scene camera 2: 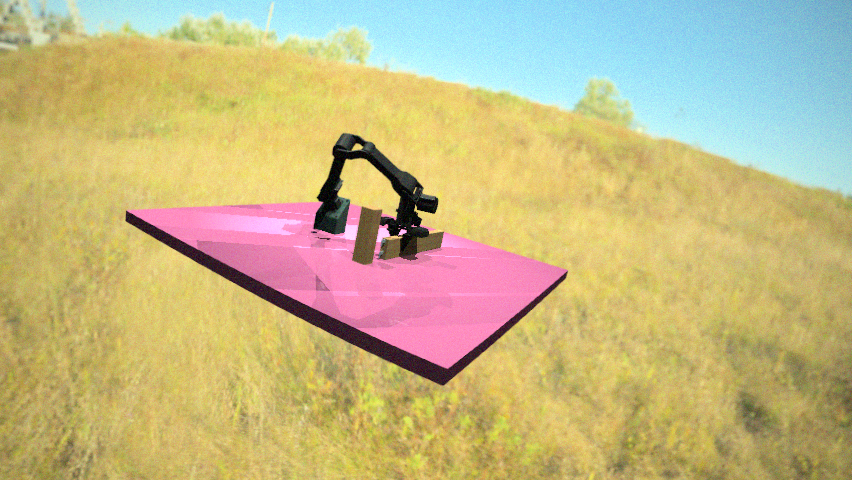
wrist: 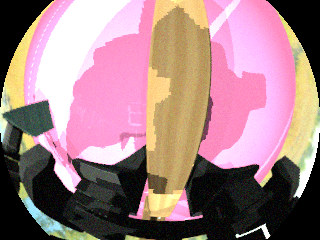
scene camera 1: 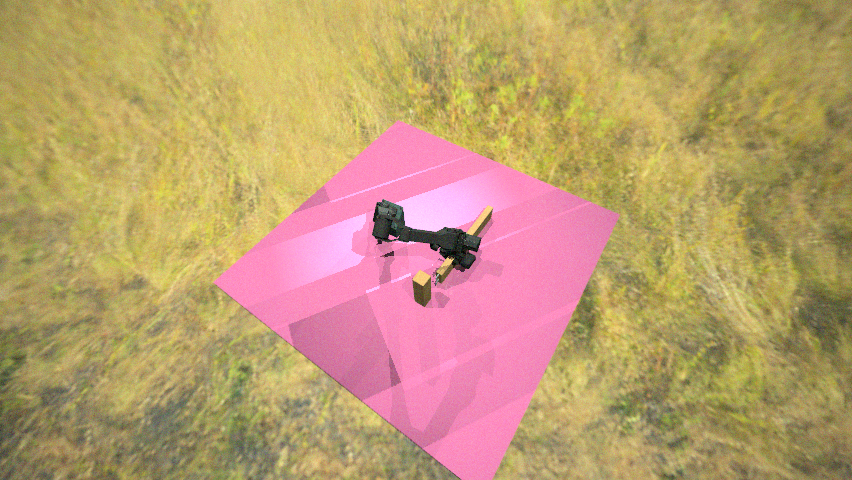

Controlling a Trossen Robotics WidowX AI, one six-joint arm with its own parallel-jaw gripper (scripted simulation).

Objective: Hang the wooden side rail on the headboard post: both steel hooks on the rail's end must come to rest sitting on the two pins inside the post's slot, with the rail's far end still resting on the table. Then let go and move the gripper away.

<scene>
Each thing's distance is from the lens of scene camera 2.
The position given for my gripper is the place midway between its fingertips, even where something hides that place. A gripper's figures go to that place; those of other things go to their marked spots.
my gripper (scene camera 2: 398, 250): 164 cm
wooden side rail (scene camera 2: 390, 248): 156 cm
</scene>
